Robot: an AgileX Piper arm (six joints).
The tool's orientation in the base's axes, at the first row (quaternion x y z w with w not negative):
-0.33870, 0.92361, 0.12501, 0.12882
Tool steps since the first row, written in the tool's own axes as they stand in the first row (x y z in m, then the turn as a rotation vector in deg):
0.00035, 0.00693, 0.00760, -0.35, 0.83, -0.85
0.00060, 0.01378, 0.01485, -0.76, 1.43, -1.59
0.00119, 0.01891, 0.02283, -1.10, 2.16, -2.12
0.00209, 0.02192, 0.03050, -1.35, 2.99, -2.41
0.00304, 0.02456, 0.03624, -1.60, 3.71, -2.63
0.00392, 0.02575, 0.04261, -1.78, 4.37, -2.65
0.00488, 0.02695, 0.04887, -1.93, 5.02, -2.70
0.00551, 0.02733, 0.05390, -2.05, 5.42, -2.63
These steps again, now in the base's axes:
-0.00365, 0.00733, -0.00623, -0.42, 0.55, 1.03
-0.00723, 0.01456, -0.01211, -0.62, 1.00, 1.94
-0.00982, 0.02054, -0.01903, -0.93, 1.58, 2.65
-0.01129, 0.02467, -0.02606, -1.34, 2.24, 3.12
-0.01284, 0.02788, -0.03136, -1.66, 2.86, 3.51
-0.01330, 0.03027, -0.03743, -1.97, 3.44, 3.68
-0.01384, 0.03258, -0.04342, -2.29, 4.00, 3.87
-0.01378, 0.03409, -0.04828, -2.46, 4.39, 3.90

